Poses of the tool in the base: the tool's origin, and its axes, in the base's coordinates. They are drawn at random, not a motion.
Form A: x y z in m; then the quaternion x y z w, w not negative.
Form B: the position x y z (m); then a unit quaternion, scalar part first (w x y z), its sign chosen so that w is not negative. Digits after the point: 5 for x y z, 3 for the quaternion.
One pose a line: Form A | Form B
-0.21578, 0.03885, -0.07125, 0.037, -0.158, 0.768, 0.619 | -0.21578, 0.03885, -0.07125, 0.619, 0.037, -0.158, 0.768
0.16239, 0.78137, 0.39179, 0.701, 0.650, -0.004, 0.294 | 0.16239, 0.78137, 0.39179, 0.294, 0.701, 0.650, -0.004
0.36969, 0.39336, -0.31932, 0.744, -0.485, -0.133, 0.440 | 0.36969, 0.39336, -0.31932, 0.440, 0.744, -0.485, -0.133
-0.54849, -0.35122, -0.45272, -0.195, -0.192, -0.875, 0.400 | -0.54849, -0.35122, -0.45272, 0.400, -0.195, -0.192, -0.875
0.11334, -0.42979, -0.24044, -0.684, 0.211, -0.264, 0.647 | 0.11334, -0.42979, -0.24044, 0.647, -0.684, 0.211, -0.264
